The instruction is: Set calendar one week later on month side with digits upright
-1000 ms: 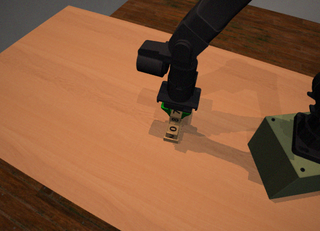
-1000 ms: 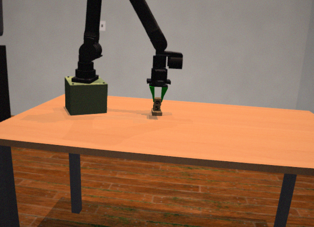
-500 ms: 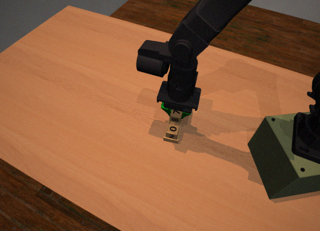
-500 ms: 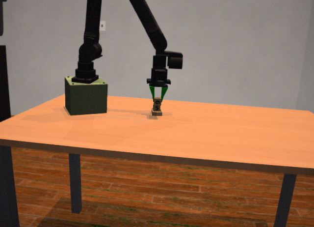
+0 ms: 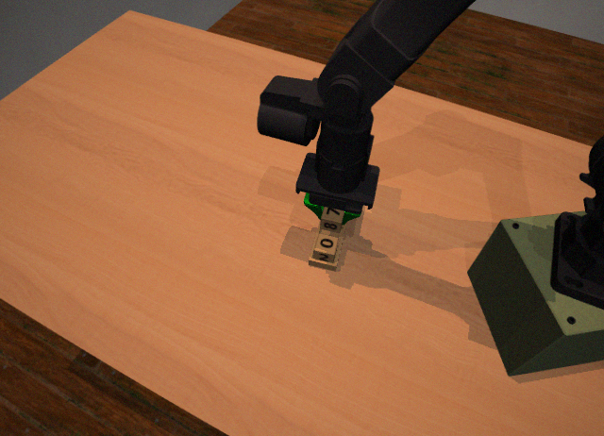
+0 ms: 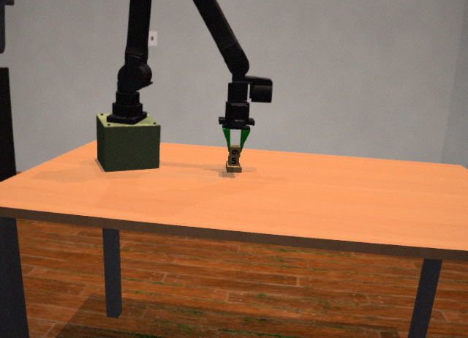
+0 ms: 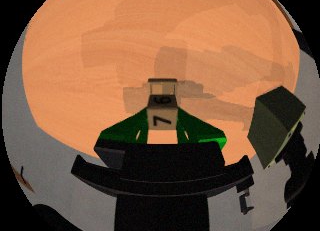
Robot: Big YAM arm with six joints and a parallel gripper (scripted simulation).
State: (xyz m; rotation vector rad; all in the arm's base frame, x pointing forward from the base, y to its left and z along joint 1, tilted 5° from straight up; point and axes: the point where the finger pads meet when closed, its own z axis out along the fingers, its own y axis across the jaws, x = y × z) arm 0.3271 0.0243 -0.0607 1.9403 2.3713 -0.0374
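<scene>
The tray lies 60 mm below my hand and 20 mm to the left of it.
</scene>
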